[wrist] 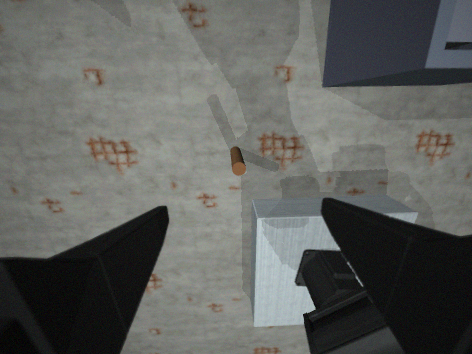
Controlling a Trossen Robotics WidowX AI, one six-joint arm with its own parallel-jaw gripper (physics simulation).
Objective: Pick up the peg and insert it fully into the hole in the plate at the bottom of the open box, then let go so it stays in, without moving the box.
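Places are measured from the arm's base along level axes (x right, y ahead, z up), in metres.
Pixels of known places: gripper, fingertip midpoint: [245, 209]; arm's base at its link origin: [320, 268].
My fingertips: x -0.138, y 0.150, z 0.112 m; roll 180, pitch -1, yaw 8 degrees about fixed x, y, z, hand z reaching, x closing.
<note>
For each thing: its top centre in the pictures, then the offset to it from my fingertips. "*": a spot on its surface instead. Level surfaces: height alone.
- orange-brown peg at its top centre: [239, 169] dx +0.002, dy -0.003, dz -0.086 m
- open box at a spot on its surface: [377, 45] * dx +0.101, dy +0.113, dz -0.075 m
- grey surface at its surface level: dz -0.166 m
The orange-brown peg [237, 161] appears to stand on end on the surface, near the middle of the wrist view, with its round top face towards the camera. My gripper [245, 209] is open and empty. Its two black fingertips are spread wide, one to the left and one to the right, lower in the view than the peg and apart from it. The open box [377, 45], blue-grey, is cut off at the upper right corner. Part of its outer wall and a strip of its inside show. The hole in the plate does not show.
A pale metallic block [280, 250] lies below and right of the peg, partly behind the right finger. A black arm part [330, 277] stands on it. The grey surface [60, 110] has orange-red markings, and several shadows fall around the peg.
</note>
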